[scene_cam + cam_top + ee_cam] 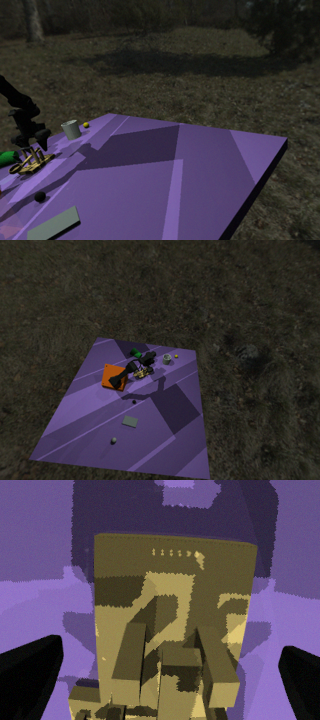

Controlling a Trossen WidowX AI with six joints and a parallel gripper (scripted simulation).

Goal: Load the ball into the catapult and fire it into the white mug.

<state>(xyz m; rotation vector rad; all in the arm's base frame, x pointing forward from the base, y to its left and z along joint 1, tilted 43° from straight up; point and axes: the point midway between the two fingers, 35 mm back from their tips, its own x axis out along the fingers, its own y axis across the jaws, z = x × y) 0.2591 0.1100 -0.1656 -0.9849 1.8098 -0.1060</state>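
The black ball is 35 cm to the right of my gripper tip, 8 cm behind it and 4 cm below it. Also, from my gripper tip: yellow ball (34 cm ahead, 26 cm to the left, 4 cm below); then white mug (22 cm ahead, 17 cm to the left, 3 cm below); then wooden catapult (7 cm behind, 3 cm to the right).
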